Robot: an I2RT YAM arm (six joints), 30 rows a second.
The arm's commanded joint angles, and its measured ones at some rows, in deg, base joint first. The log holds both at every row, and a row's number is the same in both.
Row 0, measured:
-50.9 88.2 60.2 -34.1 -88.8 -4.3
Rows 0 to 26, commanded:
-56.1 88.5 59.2 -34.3 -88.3 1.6
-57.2 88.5 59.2 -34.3 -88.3 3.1
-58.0 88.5 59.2 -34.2 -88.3 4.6
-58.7 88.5 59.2 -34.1 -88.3 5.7
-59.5 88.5 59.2 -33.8 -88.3 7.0
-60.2 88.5 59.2 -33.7 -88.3 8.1
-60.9 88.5 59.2 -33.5 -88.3 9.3
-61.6 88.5 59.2 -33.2 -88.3 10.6
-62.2 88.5 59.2 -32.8 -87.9 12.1
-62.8 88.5 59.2 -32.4 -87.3 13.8
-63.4 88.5 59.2 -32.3 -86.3 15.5
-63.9 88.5 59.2 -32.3 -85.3 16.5
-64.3 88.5 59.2 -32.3 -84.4 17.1
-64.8 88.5 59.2 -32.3 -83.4 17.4
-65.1 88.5 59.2 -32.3 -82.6 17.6
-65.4 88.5 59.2 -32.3 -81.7 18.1
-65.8 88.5 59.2 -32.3 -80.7 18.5
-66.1 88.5 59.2 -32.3 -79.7 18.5
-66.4 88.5 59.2 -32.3 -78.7 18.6
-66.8 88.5 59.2 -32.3 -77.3 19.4
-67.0 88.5 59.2 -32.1 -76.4 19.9
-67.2 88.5 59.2 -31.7 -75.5 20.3
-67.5 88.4 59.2 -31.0 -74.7 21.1
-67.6 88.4 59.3 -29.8 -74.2 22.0
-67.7 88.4 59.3 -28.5 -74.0 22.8
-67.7 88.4 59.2 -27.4 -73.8 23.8
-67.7 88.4 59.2 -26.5 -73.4 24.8
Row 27, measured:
-66.7 88.4 59.4 -27.5 -75.2 21.2
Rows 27 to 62, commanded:
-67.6 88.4 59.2 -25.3 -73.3 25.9
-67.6 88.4 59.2 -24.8 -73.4 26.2
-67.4 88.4 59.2 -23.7 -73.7 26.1
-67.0 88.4 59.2 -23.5 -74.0 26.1
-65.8 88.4 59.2 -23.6 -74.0 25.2
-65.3 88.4 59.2 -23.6 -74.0 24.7
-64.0 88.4 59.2 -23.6 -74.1 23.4
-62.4 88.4 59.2 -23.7 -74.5 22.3
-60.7 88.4 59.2 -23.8 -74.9 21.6
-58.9 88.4 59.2 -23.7 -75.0 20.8
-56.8 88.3 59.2 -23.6 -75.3 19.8
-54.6 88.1 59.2 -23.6 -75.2 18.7
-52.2 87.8 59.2 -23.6 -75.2 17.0
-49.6 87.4 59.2 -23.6 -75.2 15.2
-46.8 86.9 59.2 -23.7 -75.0 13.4
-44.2 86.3 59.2 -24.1 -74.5 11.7
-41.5 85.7 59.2 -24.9 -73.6 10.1
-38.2 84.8 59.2 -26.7 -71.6 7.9
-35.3 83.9 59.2 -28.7 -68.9 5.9
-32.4 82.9 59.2 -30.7 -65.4 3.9
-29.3 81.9 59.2 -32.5 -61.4 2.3
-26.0 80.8 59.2 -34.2 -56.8 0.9
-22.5 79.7 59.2 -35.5 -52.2 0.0
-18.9 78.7 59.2 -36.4 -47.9 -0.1
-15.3 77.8 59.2 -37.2 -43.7 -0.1
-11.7 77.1 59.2 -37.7 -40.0 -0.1
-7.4 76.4 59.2 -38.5 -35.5 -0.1
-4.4 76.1 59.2 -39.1 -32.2 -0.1
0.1 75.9 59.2 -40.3 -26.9 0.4
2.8 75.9 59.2 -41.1 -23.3 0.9
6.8 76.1 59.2 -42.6 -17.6 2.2
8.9 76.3 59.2 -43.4 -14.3 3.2
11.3 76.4 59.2 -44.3 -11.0 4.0
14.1 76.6 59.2 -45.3 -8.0 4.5
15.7 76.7 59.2 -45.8 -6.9 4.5
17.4 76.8 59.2 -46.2 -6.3 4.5
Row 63, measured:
13.5 76.6 59.4 -45.6 -19.4 3.4
